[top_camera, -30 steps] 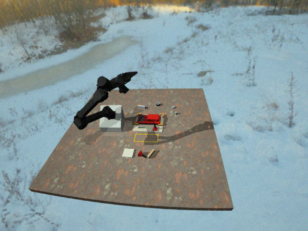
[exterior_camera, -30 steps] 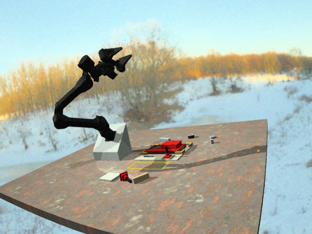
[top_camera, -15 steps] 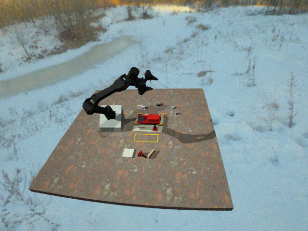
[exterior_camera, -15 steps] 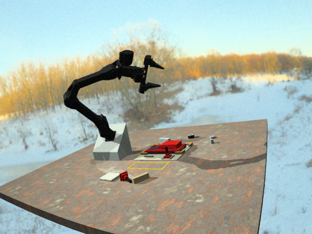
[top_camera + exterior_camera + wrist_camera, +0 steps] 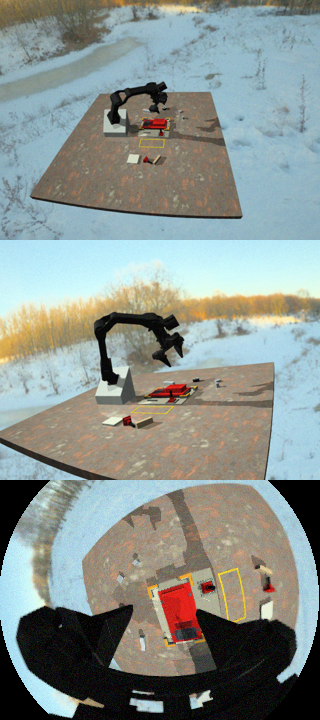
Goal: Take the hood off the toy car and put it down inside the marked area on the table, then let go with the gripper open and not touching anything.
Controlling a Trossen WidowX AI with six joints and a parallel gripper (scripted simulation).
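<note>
Right now the hood is 130 mm below my gripper tip and 30 mm behind it. From my gripper tip the other things lie so: tan block: 370 mm to the right, 160 mm below, 40 mm behind; then white plate: 350 mm to the right, 200 mm behind, 170 mm below.
</note>
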